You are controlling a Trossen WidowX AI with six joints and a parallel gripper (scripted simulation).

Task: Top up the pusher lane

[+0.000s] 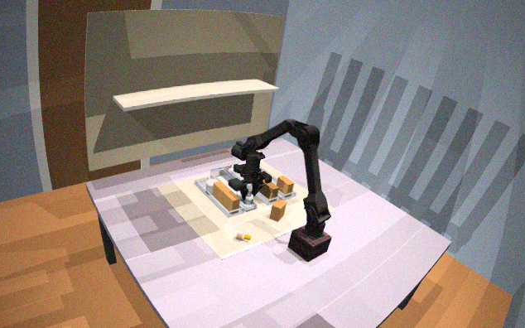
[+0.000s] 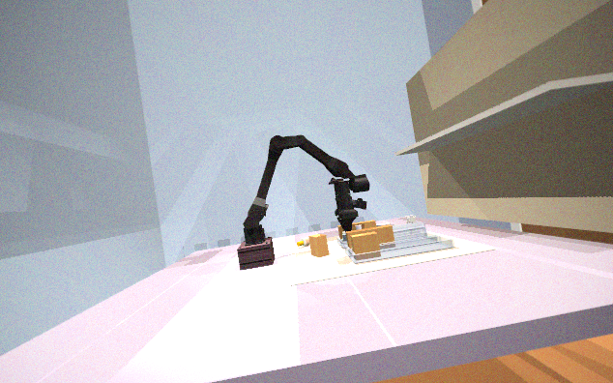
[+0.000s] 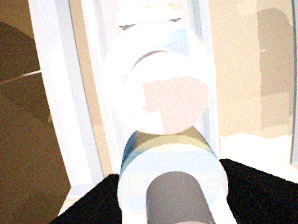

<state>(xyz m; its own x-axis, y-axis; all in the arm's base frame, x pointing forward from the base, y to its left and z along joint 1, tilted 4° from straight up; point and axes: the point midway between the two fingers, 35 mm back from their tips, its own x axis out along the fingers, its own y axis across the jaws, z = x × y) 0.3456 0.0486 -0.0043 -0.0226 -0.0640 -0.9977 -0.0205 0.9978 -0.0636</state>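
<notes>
Right now my gripper tip is 12 cm past the box, 7 cm to the left of it and 1 cm above it.
</notes>
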